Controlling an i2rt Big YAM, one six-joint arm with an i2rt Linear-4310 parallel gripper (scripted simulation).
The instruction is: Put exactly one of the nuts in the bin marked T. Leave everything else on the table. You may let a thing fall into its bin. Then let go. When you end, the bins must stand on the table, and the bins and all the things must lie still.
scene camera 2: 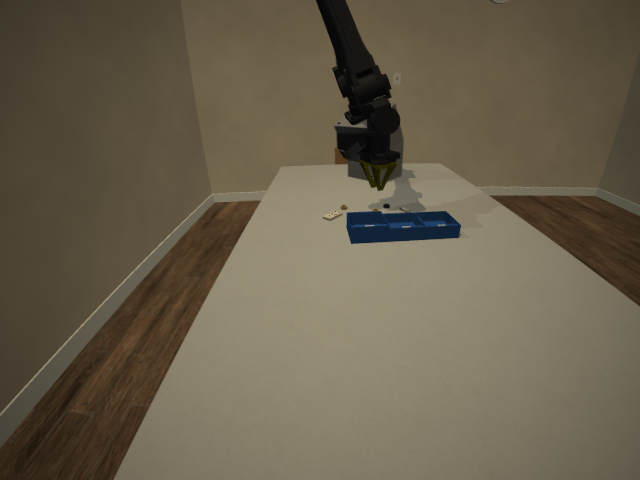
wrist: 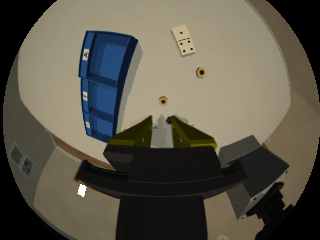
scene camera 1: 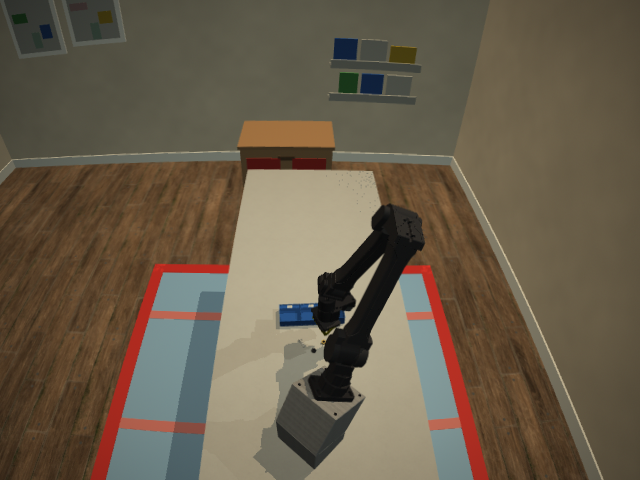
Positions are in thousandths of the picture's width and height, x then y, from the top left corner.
Scene:
blue bin unit: scene camera 2 695, 472; wrist 323, 235; scene camera 1 452, 655

